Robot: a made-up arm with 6 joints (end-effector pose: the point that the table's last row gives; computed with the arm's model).
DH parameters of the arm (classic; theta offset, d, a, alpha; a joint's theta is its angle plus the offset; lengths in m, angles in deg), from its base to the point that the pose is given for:
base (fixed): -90 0.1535 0 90
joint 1: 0 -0.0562 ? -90
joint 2: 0 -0.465 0.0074 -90
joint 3: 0 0.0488 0.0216 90
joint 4: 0 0.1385 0.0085 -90
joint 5: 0 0.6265 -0.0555 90
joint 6: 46.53 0 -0.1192 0
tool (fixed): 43.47 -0.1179 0 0
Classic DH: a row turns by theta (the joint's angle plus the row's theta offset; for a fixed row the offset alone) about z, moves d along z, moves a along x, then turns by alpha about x.
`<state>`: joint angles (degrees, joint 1 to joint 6).
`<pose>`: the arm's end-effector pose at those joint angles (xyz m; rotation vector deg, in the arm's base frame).
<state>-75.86 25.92 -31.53 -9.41 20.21 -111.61</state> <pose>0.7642 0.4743 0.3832 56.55 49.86 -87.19</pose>
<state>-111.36 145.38 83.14 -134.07 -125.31 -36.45</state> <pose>0.5462 0.7995 0.2215 -59.99 -55.13 14.21</pose>
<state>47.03 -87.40 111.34 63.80 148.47 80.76</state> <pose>-0.3317 -0.2510 0.2808 -61.55 53.58 -108.21</pose>
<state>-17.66 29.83 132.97 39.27 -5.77 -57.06</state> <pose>0.6274 -0.0706 0.0288 134.54 52.42 10.68</pose>
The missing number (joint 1, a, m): 0.0233
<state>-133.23 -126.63 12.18 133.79 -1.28 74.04</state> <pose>0.5155 0.2596 0.4134 93.81 -86.80 34.80</pose>
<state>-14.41 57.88 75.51 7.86 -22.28 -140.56</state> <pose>0.4762 0.7217 -0.0674 8.59 65.89 -63.21</pose>
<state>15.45 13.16 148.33 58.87 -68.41 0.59</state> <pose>0.5080 -0.3124 0.0061 63.69 -51.04 -2.39</pose>
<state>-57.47 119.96 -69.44 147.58 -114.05 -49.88</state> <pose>0.0882 0.5179 -0.7104 -6.34 81.73 -63.92</pose>
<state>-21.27 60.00 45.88 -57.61 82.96 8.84</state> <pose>0.6760 0.3253 -0.3442 125.26 33.03 -17.65</pose>
